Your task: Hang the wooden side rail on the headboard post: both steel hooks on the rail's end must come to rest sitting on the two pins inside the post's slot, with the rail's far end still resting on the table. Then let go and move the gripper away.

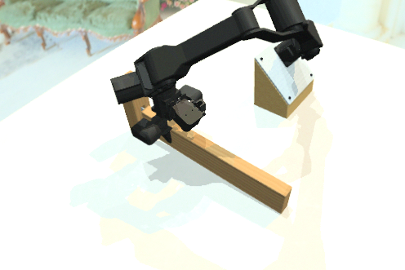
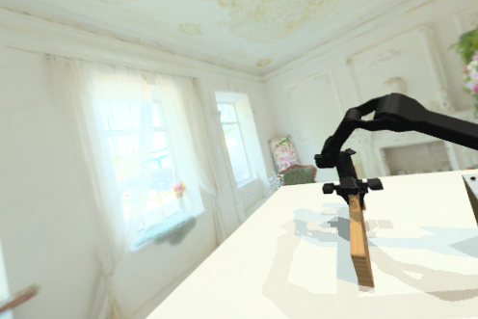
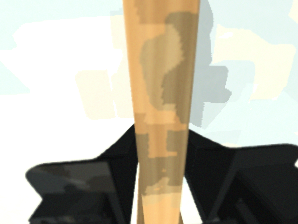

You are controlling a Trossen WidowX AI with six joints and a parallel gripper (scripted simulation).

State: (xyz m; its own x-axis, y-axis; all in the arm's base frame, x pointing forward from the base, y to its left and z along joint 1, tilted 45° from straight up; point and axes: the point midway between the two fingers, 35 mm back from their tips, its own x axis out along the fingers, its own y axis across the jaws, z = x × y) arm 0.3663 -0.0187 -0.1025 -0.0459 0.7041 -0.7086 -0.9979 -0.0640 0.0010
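Right now the headboard post is 120 mm to the right of my gripper tip, 40 mm above it and 10 mm ahead of it.
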